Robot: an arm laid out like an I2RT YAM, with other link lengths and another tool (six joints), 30 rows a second.
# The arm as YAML. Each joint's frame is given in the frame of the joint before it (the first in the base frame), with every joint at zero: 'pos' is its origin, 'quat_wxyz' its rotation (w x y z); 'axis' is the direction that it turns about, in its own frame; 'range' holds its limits. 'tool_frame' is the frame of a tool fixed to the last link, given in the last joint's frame.
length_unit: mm
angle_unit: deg
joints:
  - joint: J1
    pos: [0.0, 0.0, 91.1]
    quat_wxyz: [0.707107, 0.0, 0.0, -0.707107]
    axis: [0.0, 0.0, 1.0]
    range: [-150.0, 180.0]
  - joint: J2
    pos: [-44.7, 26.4, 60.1]
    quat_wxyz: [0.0, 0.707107, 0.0, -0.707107]
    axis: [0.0, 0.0, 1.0]
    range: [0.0, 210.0]
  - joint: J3
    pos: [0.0, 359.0, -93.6]
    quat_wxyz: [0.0, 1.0, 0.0, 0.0]
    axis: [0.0, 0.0, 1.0]
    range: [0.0, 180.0]
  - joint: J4
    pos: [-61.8, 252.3, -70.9]
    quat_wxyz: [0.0, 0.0, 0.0, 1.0]
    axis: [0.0, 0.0, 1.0]
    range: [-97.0, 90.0]
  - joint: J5
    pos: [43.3, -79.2, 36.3]
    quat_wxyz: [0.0, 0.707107, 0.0, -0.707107]
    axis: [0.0, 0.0, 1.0]
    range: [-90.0, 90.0]
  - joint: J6
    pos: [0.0, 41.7, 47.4]
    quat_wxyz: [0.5, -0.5, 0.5, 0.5]
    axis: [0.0, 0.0, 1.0]
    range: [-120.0, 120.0]
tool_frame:
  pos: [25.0, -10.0, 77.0]
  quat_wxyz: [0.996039, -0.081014, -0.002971, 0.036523]
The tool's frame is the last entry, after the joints.
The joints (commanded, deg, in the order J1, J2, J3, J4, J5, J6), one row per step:
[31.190 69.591 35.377 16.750 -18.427 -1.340]
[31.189 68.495 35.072 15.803 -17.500 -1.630]
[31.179 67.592 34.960 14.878 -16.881 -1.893]
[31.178 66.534 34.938 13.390 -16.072 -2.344]
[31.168 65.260 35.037 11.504 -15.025 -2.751]
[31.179 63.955 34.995 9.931 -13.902 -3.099]
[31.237 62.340 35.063 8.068 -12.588 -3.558]
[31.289 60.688 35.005 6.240 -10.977 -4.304]
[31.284 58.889 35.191 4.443 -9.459 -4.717]
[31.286 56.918 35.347 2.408 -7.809 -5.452]
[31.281 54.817 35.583 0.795 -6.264 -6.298]
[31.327 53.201 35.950 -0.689 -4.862 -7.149]
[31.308 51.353 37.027 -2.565 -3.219 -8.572]
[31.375 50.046 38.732 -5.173 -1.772 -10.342]
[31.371 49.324 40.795 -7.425 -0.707 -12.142]
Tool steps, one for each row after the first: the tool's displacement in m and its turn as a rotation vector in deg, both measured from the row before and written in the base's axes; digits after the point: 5 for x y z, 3 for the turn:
[-0.00309 -0.00381 0.00014 -0.499 -0.224 -0.802]
[-0.00260 -0.00290 0.00065 -0.395 -0.173 -0.523]
[-0.00307 -0.00347 0.00014 -0.733 -0.065 -0.637]
[-0.00341 -0.00431 0.00071 -0.811 -0.019 -0.879]
[-0.00356 -0.00448 0.00068 -0.699 -0.162 -0.943]
[-0.00451 -0.00518 0.00187 -0.768 -0.378 -1.037]
[-0.00452 -0.00581 0.00089 -1.087 -0.565 -1.227]
[-0.00458 -0.00617 0.00343 -0.622 -0.684 -1.303]
[-0.00543 -0.00683 0.00286 -0.945 -0.811 -1.317]
[-0.00582 -0.00683 0.00516 -0.675 -1.379 -1.197]
[-0.00449 -0.00542 0.00433 -0.759 -1.142 -1.022]
[-0.00491 -0.00635 0.00922 -0.980 -1.941 -1.162]
[-0.00409 -0.00480 0.00929 -1.551 -1.508 -0.811]
[-0.00244 -0.00326 0.01095 -1.432 -1.543 -0.524]

